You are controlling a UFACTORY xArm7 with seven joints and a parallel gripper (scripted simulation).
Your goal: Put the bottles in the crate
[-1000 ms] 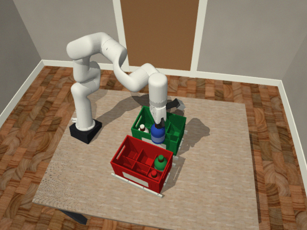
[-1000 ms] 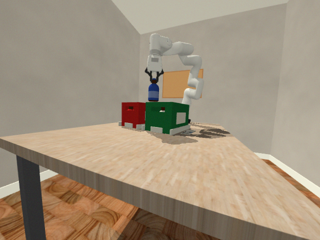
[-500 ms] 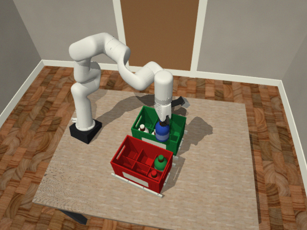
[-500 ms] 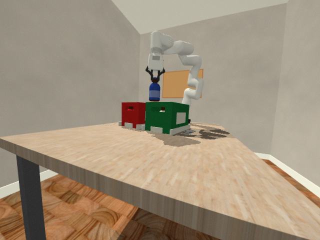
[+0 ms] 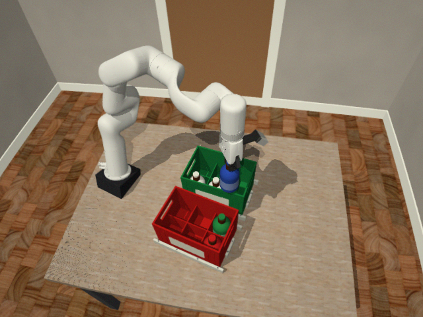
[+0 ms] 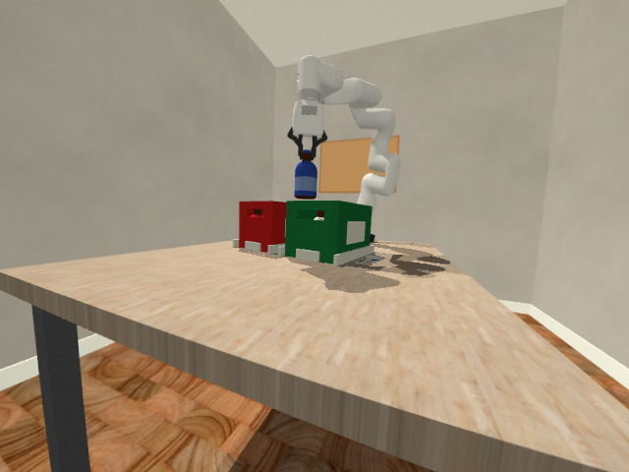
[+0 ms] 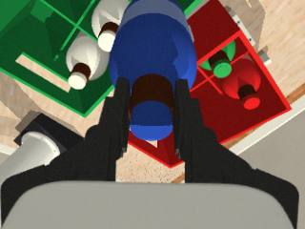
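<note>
Now: hand 7 cm above the blue-labelled bottle. Round my hand: white-labelled bottle 6 cm behind, 4 cm to the left, 25 cm below; then green crate 4 cm behind, 9 cm to the left, 25 cm below; then green-labelled bottle 3 cm behind, 12 cm to the right, 25 cm below.
</note>
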